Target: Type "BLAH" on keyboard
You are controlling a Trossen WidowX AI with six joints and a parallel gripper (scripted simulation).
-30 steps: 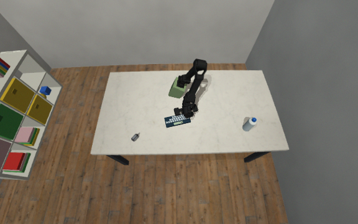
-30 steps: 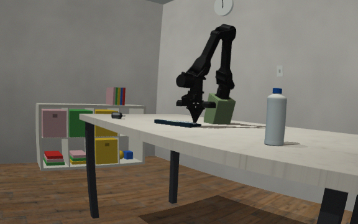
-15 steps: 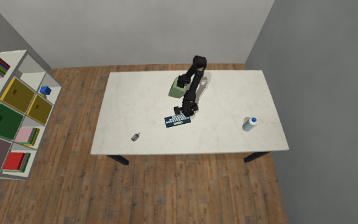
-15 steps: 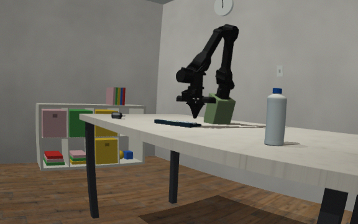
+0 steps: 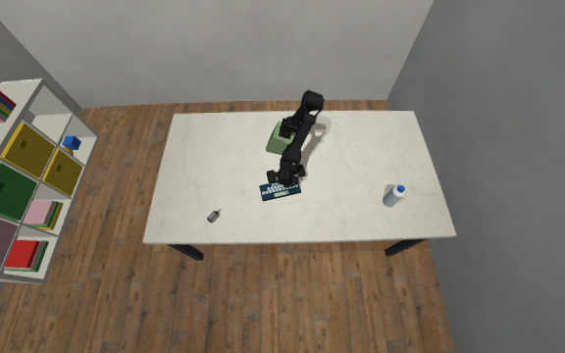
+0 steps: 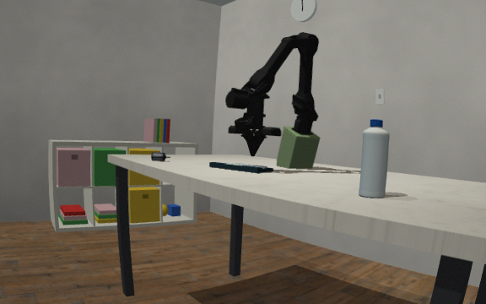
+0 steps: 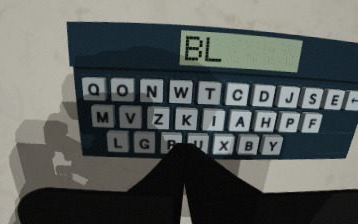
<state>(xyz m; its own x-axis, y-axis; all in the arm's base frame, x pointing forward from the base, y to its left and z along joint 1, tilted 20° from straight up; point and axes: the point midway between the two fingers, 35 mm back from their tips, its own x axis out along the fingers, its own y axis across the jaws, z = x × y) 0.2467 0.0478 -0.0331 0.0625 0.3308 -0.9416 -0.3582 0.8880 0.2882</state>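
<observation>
The left-arrow key is 70 mm ahead of my hand, 110 mm to the right of it and 70 mm below it. Also, from my hand: dark grey object (220 mm ahead, 340 mm to the right, 70 mm below); white bottle (30 mm ahead, 560 mm to the left).
</observation>
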